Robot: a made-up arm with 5 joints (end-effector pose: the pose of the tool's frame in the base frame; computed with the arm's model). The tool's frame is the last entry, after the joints. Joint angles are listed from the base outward.
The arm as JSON. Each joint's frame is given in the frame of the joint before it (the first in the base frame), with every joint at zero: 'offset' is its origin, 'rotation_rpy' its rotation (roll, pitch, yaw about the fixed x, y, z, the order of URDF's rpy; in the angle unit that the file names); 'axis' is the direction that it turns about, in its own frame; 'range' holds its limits. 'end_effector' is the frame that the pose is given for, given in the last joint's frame.
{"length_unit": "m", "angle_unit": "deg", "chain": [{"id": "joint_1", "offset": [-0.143, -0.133, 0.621], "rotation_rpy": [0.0, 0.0, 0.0], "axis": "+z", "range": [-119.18, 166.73]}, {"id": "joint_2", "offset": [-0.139, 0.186, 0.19], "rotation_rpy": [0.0, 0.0, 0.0], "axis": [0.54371, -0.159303, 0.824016], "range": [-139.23, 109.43]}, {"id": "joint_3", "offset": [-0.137, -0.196, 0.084], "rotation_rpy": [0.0, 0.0, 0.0], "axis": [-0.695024, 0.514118, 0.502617], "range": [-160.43, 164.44]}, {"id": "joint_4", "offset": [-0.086, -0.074, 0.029], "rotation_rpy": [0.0, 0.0, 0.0], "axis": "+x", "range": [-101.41, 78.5]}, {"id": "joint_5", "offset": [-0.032, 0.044, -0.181], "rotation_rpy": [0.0, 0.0, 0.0], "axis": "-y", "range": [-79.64, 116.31]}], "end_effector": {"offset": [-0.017, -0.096, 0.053], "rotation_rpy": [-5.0, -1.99, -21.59]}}
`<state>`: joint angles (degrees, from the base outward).
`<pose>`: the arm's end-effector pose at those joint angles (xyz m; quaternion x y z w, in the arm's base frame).
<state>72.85 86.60 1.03 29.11 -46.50</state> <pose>-0.1535 -0.1235 0.5537 -0.0141 0.3375 0.9240 0.1794</pose>
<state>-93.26 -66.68 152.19 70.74 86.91</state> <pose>0.2413 0.1325 1.1496 -0.1211 0.5485 -0.7450 0.3598</pose>
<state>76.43 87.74 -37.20 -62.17 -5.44</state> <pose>-0.0908 -0.0909 0.4682 0.2403 -0.0331 0.7006 0.6711</pose>
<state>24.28 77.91 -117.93 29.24 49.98</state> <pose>-0.3243 -0.0908 0.8399 0.7472 0.3033 -0.5630 0.1808</pose>
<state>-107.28 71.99 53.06 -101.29 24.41</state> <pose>-0.3733 -0.1774 0.8850 -0.8696 -0.1158 -0.0289 0.4792</pose>
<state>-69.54 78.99 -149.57 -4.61 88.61</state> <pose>-0.0143 0.0066 0.9124 -0.3627 0.1808 0.7972 0.4474</pose>
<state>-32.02 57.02 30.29 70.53 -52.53</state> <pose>-0.3268 -0.1446 0.6822 0.2804 0.4701 0.3588 0.7561</pose>
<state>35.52 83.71 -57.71 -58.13 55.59</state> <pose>-0.2066 -0.1674 0.4254 0.5675 -0.3016 0.1023 0.7592</pose>
